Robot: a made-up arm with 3 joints.
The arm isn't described. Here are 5 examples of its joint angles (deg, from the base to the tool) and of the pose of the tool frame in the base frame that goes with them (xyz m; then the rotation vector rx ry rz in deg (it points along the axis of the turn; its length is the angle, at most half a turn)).
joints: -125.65 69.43 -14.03
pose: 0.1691 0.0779 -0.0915 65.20 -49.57 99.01
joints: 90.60 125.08 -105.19
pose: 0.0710 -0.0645 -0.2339 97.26 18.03 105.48
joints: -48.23 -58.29 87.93
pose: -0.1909 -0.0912 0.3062 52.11 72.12 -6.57
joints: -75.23 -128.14 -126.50
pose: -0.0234 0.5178 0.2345 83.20 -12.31 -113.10
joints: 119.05 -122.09 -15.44
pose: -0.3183 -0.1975 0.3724 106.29 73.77 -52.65
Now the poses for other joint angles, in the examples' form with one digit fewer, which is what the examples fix.
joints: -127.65 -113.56 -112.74
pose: -0.375 0.319 0.319 85.8 28.5 -80.6
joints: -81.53 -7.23 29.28
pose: 0.103 -0.199 0.090 19.0 26.5 77.7
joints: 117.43 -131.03 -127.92
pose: -0.087 -0.514 0.217 18.2 64.8 33.2
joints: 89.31 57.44 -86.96
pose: -0.005 0.262 0.060 -106.8 27.9 -108.1
